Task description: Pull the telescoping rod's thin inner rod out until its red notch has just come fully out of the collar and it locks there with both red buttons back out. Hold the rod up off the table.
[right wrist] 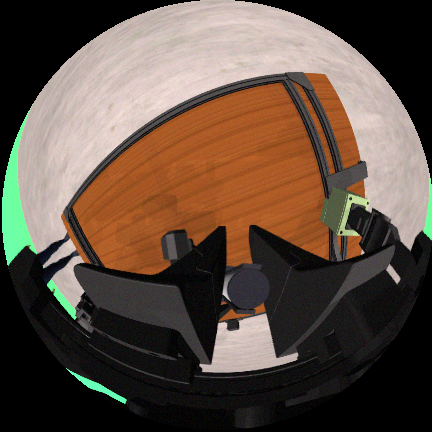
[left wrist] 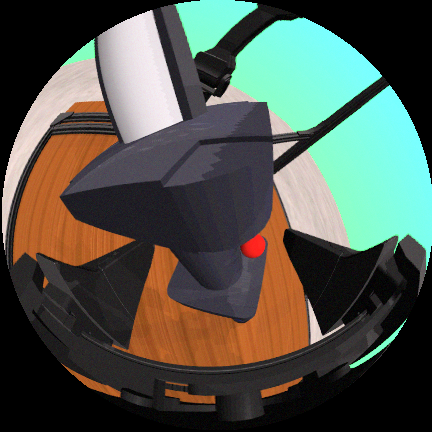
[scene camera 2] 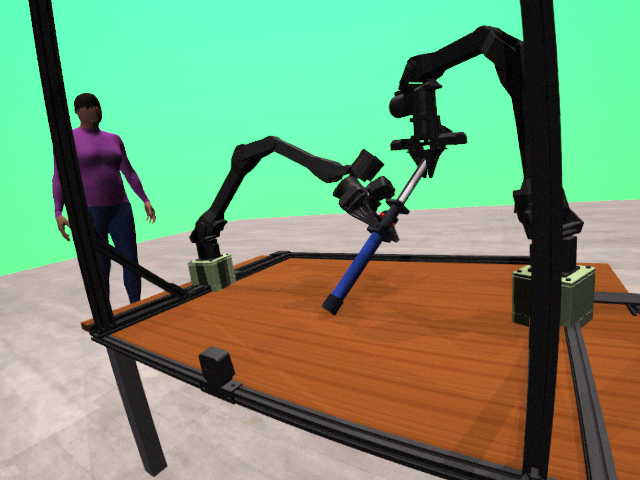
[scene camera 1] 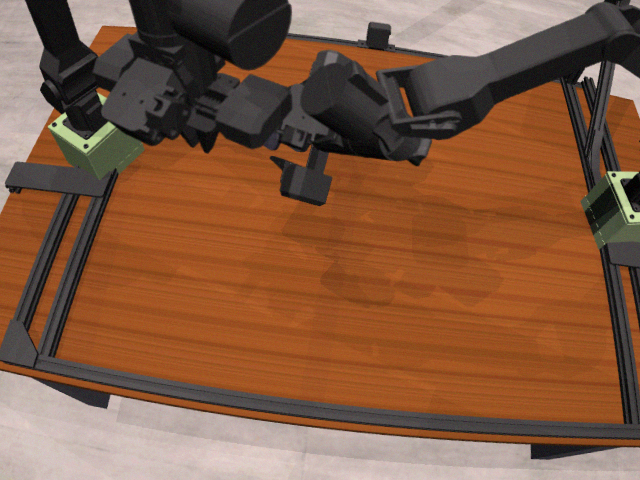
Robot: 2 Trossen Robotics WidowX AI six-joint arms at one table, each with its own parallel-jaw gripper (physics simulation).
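The telescoping rod slants through scene camera 2, with its blue tube (scene camera 2: 359, 263) low and its black end cap (scene camera 2: 332, 303) over the table. The dark collar (scene camera 2: 397, 205) (left wrist: 215, 210) has a red button (left wrist: 253, 246) showing in the left wrist view; red also shows on both sides in scene camera 2. The pale inner rod (scene camera 2: 412, 183) (left wrist: 142, 75) rises from the collar; no red notch shows. My right gripper (scene camera 2: 428, 173) (right wrist: 236, 232) (scene camera 1: 200, 147) is shut on the inner rod near its dark top end (right wrist: 248, 287). My left gripper (left wrist: 219, 239) is open, its fingers apart on either side of the collar.
The wooden table (scene camera 1: 310, 335) (scene camera 2: 413, 382) has a black rail frame (scene camera 1: 258, 397) along its edges. A small black block (scene camera 2: 217, 364) (scene camera 1: 378, 35) sits on one rail. A black upright post (scene camera 2: 541, 206) crosses scene camera 2. A person (scene camera 2: 100, 165) stands behind the left arm.
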